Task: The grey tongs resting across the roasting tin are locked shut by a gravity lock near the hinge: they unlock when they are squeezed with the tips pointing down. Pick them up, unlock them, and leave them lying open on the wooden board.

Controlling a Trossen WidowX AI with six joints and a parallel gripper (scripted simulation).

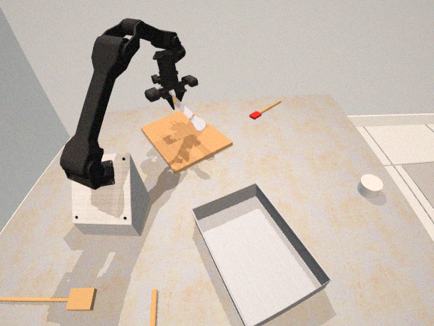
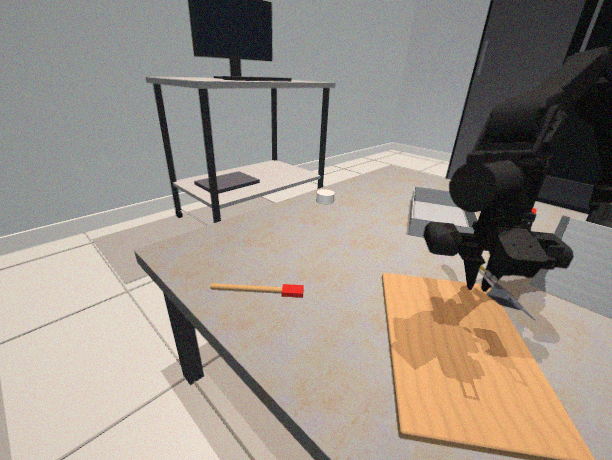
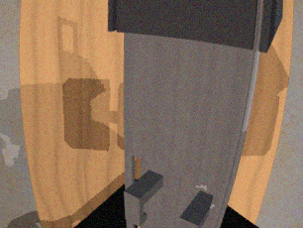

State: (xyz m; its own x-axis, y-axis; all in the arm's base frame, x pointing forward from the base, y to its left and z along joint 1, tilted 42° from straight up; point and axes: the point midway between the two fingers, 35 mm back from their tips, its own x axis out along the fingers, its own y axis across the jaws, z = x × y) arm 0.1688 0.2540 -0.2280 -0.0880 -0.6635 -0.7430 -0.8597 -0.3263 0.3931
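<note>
My gripper tip is now 120 mm above the wooden board. Round my gripper tip: grey roasting tin (200 mm ahead, 520 mm to the right, 100 mm below); then yellow lock piece (10 mm to the right, 40 mm above).
</note>
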